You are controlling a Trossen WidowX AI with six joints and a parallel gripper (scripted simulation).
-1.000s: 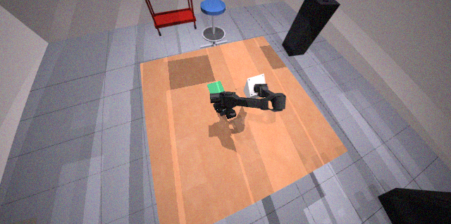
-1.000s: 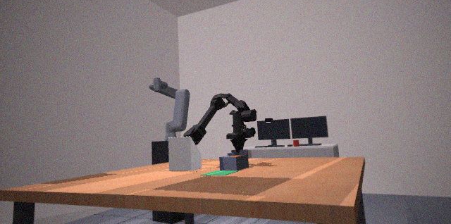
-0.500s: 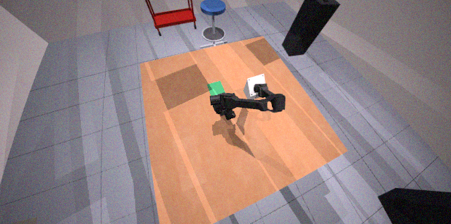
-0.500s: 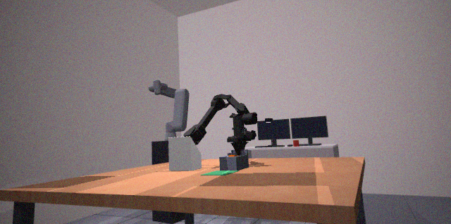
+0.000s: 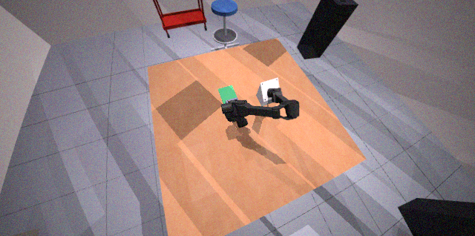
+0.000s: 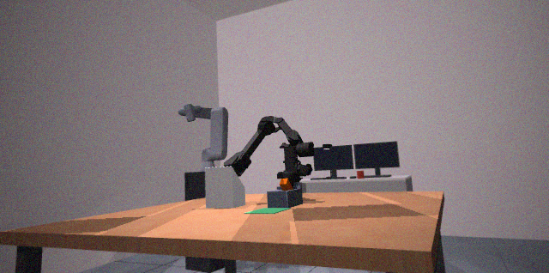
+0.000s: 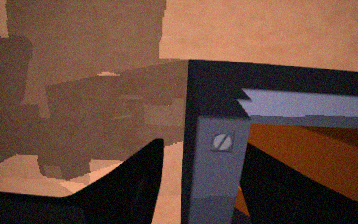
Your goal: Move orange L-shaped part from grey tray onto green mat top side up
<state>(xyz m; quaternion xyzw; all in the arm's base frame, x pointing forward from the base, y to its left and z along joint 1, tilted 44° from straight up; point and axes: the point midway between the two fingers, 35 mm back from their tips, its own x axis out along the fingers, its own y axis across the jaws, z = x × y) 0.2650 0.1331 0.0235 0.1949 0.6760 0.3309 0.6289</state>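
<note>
Now: the green mat 2 cm ahead of my gripper tip, 22 cm to the right of it and 5 cm below it.
</note>
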